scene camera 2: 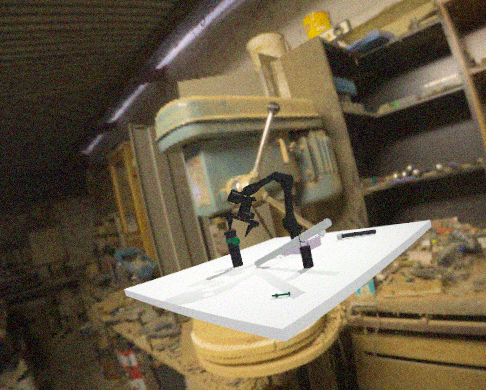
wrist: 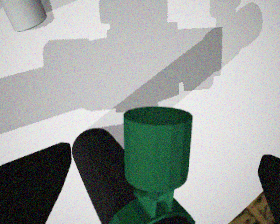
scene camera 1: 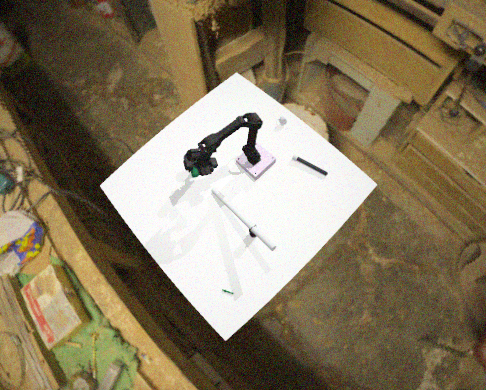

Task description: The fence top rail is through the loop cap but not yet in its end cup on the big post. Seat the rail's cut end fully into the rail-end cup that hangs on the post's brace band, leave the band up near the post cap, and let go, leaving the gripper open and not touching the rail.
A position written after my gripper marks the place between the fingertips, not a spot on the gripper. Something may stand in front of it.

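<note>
You can see a green rail-end cup (wrist: pixel 157 139) here, and there's my gripper (wrist: pixel 167 159) too, which is open and holding nothing.
</note>
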